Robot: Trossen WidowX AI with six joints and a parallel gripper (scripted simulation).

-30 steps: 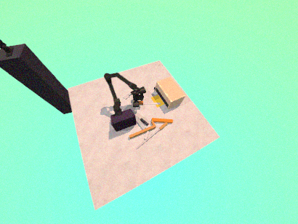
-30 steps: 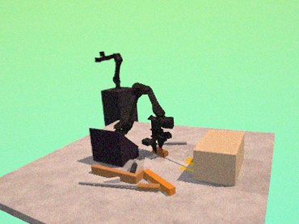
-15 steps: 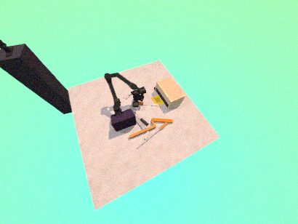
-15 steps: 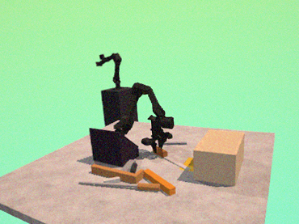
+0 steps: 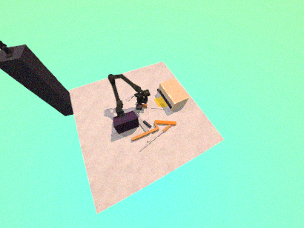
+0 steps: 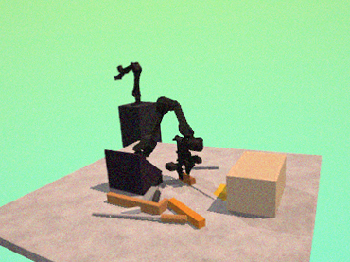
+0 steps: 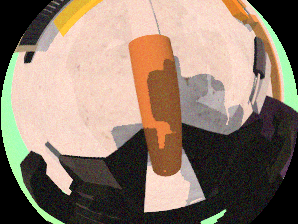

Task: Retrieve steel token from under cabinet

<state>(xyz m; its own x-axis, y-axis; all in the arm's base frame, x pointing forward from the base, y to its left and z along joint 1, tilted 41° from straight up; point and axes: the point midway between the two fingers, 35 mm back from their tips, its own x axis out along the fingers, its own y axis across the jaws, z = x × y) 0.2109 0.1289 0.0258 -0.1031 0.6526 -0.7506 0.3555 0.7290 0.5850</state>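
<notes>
Now: the dark-handled tool 10 mm behind my gripper tip and 200 mm to the right of it. Round my gripper tip: orange bar: 200 mm ahead, 270 mm to the right, 10 mm above.
</notes>
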